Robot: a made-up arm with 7 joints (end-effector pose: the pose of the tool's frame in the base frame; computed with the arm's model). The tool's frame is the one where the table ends.
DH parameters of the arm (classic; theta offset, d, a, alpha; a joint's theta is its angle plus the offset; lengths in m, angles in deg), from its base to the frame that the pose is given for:
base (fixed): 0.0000 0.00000 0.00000 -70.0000
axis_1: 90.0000 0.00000 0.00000 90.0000
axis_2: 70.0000 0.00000 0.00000 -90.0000
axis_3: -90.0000 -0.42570 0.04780 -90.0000
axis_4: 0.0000 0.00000 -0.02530 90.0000
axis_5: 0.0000 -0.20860 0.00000 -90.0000
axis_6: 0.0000 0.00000 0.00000 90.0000
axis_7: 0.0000 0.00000 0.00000 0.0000
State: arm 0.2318 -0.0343 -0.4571 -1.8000 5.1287 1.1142 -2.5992
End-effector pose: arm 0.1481 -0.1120 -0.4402 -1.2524 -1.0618 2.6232
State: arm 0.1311 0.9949 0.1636 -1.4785 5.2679 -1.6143 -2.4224
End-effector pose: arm 0.2018 0.4269 -0.2493 -1.1052 0.3617 0.8227
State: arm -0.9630 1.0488 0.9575 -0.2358 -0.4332 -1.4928 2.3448
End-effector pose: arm 0.3910 0.5020 -0.0530 -1.9220 -2.2988 0.0809
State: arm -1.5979 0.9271 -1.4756 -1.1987 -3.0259 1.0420 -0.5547
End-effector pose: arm 0.5657 0.0743 0.0669 -1.3815 -0.3133 -0.5395
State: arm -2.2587 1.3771 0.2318 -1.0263 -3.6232 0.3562 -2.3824
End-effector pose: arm 0.0575 0.3627 0.4680 -0.6142 2.4569 -0.1104
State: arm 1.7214 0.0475 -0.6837 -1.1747 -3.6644 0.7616 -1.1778
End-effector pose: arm -0.4840 -0.2417 -0.2022 -0.7989 0.1851 1.8168
